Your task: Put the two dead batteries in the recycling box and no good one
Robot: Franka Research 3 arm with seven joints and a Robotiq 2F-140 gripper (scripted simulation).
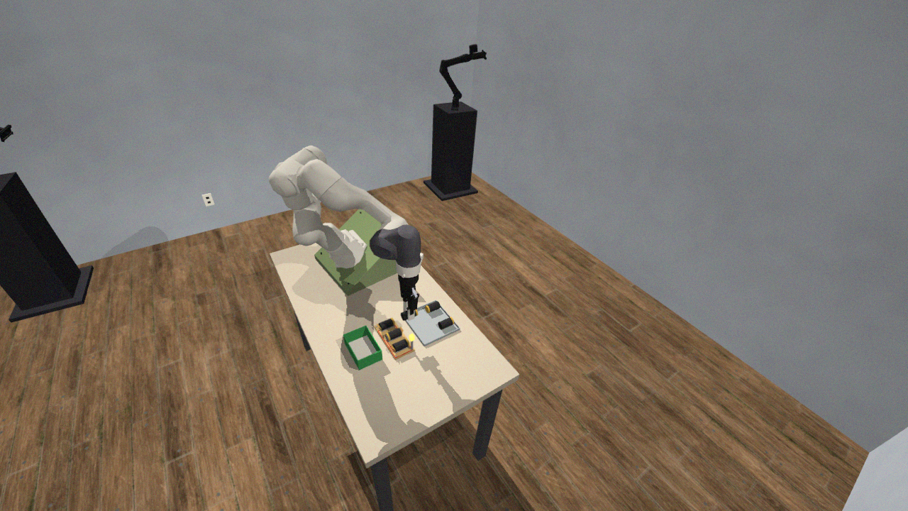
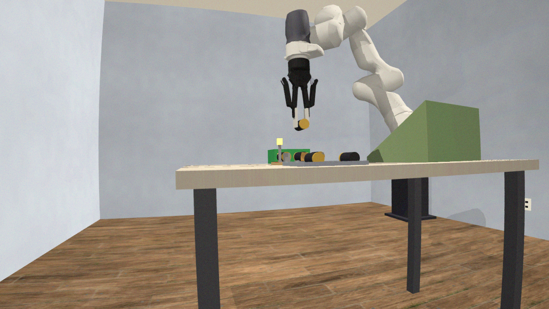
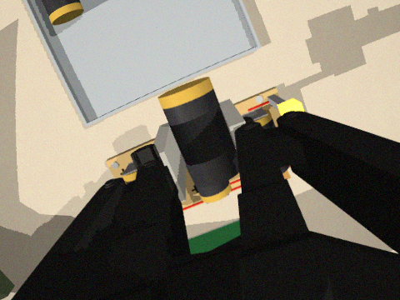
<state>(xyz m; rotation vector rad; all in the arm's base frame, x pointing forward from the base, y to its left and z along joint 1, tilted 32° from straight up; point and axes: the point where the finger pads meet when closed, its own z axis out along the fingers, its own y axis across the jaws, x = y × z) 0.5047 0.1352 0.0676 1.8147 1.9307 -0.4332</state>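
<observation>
Right now the green recycling box is 200 mm to the right of my hand, 140 mm below it and 10 mm behind it. From my hand the other things lie so: battery holder 150 mm below, 60 mm to the right, 10 mm behind; then grey tray 160 mm below, 110 mm to the left, 30 mm behind; then bulb post 120 mm below, 70 mm ahead, 20 mm to the right.
</observation>
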